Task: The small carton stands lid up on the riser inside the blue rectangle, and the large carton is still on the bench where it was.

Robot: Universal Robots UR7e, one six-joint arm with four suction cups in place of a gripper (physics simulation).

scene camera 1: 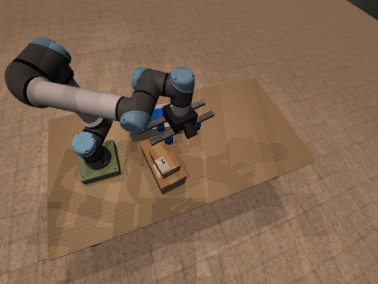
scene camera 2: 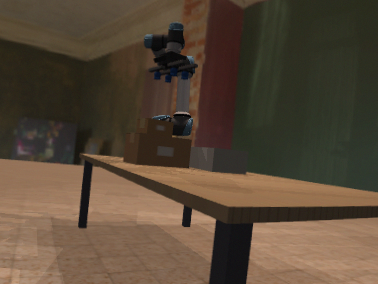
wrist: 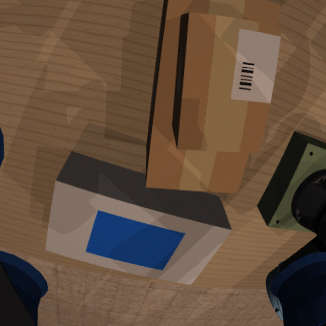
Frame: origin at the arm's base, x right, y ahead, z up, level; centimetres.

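Seen in the pictures: hand at its tool point: (scene camera 2: 170, 78) (wrist: 167, 233); arm's base at its link origin: (scene camera 1: 98, 157) (wrist: 316, 196).
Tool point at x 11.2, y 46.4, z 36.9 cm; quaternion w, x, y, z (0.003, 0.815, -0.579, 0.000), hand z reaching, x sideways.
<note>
Pixels of each thing's top centre, then the offset from my tool point to it. Level surfaces: height alone.
- small carton at its top centre: (wrist: 229, 87) (scene camera 2: 155, 120) (scene camera 1: 164, 157) dx +3.3, dy -7.5, dz -21.4 cm
- large carton at its top centre: (wrist: 211, 97) (scene camera 2: 159, 136) (scene camera 1: 162, 158) dx +0.2, dy -8.6, dz -29.2 cm
- grey riser at its top centre: (wrist: 132, 243) (scene camera 2: 215, 148) (scene camera 1: 154, 116) dx -33.3, dy -8.5, dz -32.5 cm
- blue rectangle at its top centre: (wrist: 132, 243) (scene camera 1: 154, 116) dx -33.3, dy -8.5, dz -32.5 cm
- wooden bench at its surface level: dz -44.5 cm
The small carton (scene camera 1: 166, 159) (scene camera 2: 150, 126) (wrist: 225, 95) lies lid up on top of the large carton (scene camera 1: 172, 184) (scene camera 2: 144, 153) (wrist: 202, 172), its white barcode label showing. The large carton rests on the bench. The grey riser (scene camera 1: 140, 134) (scene camera 2: 227, 160) (wrist: 67, 215) stands beside the large carton's end, with the blue rectangle (scene camera 1: 157, 114) (wrist: 135, 240) bare on its top. My four-cup suction gripper (scene camera 1: 179, 131) (scene camera 2: 171, 75) is open, high above the bench and well above both cartons, and holds nothing. Parts of its blue cups show at the edges of the wrist view.
The arm's green base plate (scene camera 1: 102, 173) (wrist: 290, 187) is fixed to the wooden bench (scene camera 1: 240, 130) (scene camera 2: 280, 192) (wrist: 65, 75), close to the cartons' side. The riser stands near one edge of the bench in the wrist view.
</note>
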